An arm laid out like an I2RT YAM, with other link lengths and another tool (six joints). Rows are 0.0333 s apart.
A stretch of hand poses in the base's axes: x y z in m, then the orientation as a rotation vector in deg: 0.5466, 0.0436, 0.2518, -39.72, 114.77, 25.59; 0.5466, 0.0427, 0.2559, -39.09, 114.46, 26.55; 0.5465, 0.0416, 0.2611, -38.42, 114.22, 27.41; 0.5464, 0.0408, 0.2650, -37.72, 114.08, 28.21; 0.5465, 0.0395, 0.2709, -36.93, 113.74, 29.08; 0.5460, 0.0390, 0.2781, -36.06, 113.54, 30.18; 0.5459, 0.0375, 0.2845, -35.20, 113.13, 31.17; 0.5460, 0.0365, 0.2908, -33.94, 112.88, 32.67; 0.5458, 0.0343, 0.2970, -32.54, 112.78, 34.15; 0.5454, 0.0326, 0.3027, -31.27, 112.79, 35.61; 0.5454, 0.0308, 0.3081, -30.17, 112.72, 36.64; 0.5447, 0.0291, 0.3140, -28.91, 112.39, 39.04; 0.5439, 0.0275, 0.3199, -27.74, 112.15, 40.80; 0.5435, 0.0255, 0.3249, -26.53, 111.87, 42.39; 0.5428, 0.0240, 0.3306, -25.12, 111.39, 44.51; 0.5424, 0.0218, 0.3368, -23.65, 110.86, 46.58
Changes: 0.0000, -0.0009, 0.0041, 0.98, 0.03, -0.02; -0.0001, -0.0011, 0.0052, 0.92, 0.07, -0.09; -0.0001, -0.0008, 0.0039, 0.86, 0.14, -0.15; 0.0001, -0.0013, 0.0059, 1.01, -0.01, -0.16; -0.0005, -0.0005, 0.0072, 1.14, 0.21, -0.13; -0.0001, -0.0015, 0.0064, 1.14, -0.01, -0.15; 0.0001, -0.0010, 0.0063, 1.57, 0.33, -0.22; -0.0002, -0.0022, 0.0062, 1.57, 0.49, -0.33; -0.0004, -0.0017, 0.0057, 1.45, 0.59, -0.25; 0.0000, -0.0018, 0.0054, 1.14, 0.37, -0.32; -0.0007, -0.0017, 0.0059, 2.14, 0.64, 0.20; -0.0008, -0.0016, 0.0059, 1.67, 0.52, -0.02; -0.0004, -0.0020, 0.0050, 1.59, 0.45, -0.12; -0.0007, -0.0015, 0.0057, 2.06, 0.50, -0.01; -0.0004, -0.0022, 0.0062, 2.07, 0.48, -0.07
